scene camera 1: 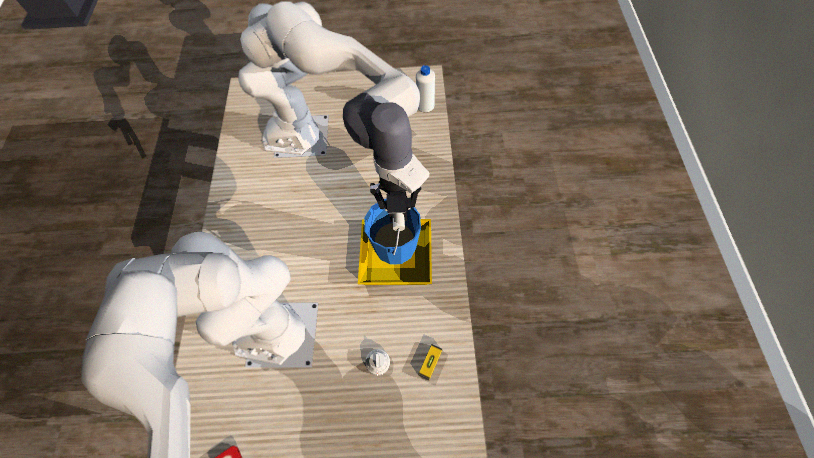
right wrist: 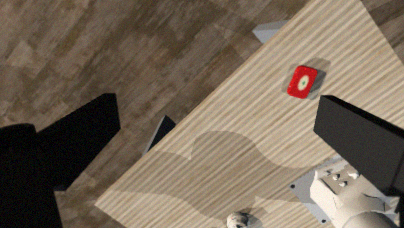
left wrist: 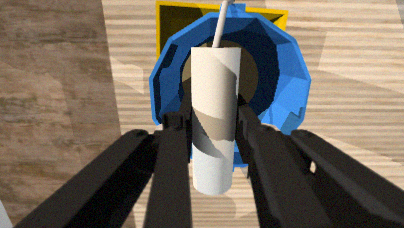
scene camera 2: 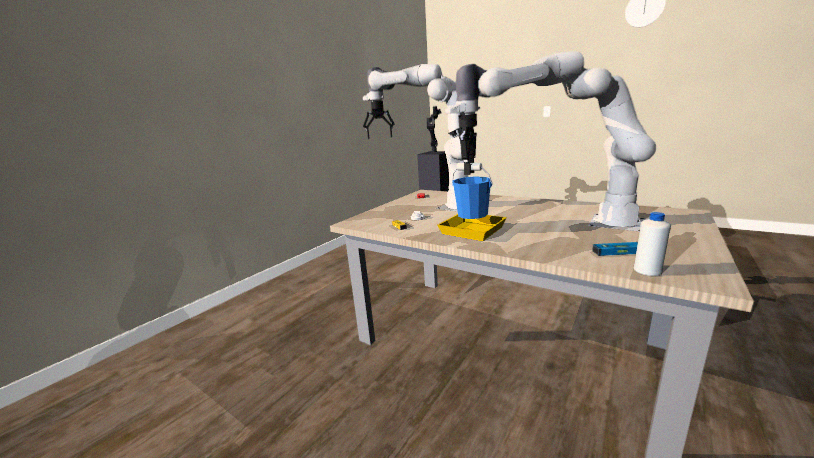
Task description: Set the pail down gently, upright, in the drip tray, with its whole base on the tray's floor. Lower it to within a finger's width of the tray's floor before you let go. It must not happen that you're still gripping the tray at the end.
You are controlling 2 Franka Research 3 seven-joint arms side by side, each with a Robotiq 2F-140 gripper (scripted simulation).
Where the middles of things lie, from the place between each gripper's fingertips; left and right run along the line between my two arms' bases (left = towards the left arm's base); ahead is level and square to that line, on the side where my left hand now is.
I see the blue pail (scene camera 1: 377,226) 1 cm behind my left hand (scene camera 2: 469,173) and 9 cm below it. From my left hand the other things lie so: white bottle (scene camera 2: 654,232) (11 cm ahead, 67 cm to the left, 21 cm below); then yellow drip tray (scene camera 1: 418,270) (2 cm behind, 29 cm below).
Right now the blue pail is 370 mm ahead of my right hand, 800 mm to the left of it and 200 mm below it. Also, from my right hand: yellow drip tray: 360 mm ahead, 800 mm to the left, 400 mm below.
